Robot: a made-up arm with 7 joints. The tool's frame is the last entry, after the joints. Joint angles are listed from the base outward.
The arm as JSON. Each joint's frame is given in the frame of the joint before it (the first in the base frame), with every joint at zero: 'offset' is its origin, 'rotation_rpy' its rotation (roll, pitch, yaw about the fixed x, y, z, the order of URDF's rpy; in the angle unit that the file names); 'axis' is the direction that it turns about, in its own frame. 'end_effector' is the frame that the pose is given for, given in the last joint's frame.
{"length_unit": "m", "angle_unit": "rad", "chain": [
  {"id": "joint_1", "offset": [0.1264, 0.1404, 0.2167], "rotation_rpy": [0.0, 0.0, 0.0], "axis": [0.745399, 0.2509, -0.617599]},
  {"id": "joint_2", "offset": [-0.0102, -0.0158, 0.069], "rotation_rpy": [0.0, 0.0, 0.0], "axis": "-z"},
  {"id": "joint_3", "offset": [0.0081, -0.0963, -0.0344], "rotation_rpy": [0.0, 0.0, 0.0], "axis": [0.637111, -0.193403, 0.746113]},
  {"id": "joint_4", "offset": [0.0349, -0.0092, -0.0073], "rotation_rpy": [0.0, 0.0, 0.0], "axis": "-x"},
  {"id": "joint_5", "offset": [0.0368, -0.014, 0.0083], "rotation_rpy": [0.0, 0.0, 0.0], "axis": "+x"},
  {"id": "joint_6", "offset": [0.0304, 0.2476, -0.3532], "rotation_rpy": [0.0, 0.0, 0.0], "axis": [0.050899, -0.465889, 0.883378]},
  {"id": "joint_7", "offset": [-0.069, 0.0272, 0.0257], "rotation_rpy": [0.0, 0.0, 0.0], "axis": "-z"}
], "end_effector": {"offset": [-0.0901, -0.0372, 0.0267], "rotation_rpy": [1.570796, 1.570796, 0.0]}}
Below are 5 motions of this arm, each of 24 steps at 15 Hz.
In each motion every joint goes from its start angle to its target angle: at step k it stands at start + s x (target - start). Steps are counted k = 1, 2, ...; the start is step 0. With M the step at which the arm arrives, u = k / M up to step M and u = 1 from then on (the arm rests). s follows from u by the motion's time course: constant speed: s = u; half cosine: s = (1 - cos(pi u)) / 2; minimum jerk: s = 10 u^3 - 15 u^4 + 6 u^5.
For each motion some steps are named. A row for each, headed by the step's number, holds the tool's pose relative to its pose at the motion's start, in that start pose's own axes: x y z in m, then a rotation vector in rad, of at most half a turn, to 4 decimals.
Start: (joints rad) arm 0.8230 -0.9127 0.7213 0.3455 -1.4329 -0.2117 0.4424
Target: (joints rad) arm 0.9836 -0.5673 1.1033 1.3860 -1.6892 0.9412 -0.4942
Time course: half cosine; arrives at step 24
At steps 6, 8, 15, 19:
6: 0.0482 0.0418 0.0770 -0.2294 -0.1170 0.1215
8: 0.0695 0.0734 0.1367 -0.3993 -0.2193 0.1803
15: 0.0366 0.1996 0.3900 -1.1702 -0.7391 0.1221
19: -0.0311 0.2435 0.4800 -1.5372 -0.9576 -0.0972

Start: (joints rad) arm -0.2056 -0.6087 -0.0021 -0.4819 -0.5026 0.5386 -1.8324
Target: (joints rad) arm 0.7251 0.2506 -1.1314 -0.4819 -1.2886 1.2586 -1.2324
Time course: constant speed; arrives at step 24
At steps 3, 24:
3: 0.0253 -0.0531 -0.0501 0.2473 0.0777 -0.1154
24: -0.2045 0.4208 -0.2342 1.3606 1.2742 0.5859

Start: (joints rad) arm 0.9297 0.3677 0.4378 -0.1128 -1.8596 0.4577 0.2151
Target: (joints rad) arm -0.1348 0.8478 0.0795 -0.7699 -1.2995 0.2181 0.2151
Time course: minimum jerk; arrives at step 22
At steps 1, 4, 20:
1: -0.0001 0.0001 0.0000 0.0004 0.0001 0.0000
4: -0.0028 0.0041 -0.0014 0.0196 0.0068 -0.0003
20: -0.1253 0.2130 -0.0408 0.6138 0.2692 0.1937

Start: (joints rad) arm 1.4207 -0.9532 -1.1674 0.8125 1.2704 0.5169 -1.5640
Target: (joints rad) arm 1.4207 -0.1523 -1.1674 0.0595 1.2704 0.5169 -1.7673
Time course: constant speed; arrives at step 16
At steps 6, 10, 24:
6: -0.0336 0.0018 0.0425 0.2704 -0.0661 0.1614
10: -0.0619 -0.0212 0.0775 0.4527 -0.1536 0.2359
24: -0.1141 -0.0914 0.1194 0.7176 -0.3402 0.2851

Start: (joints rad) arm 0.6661 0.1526 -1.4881 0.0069 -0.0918 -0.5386 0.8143
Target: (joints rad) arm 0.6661 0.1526 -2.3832 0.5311 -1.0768 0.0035 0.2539
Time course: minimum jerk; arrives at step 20
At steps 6, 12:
6: 0.0987 0.1284 0.0181 0.0079 -0.1226 0.2959
12: 0.0778 0.4885 0.3261 -0.0389 -0.9835 0.9305

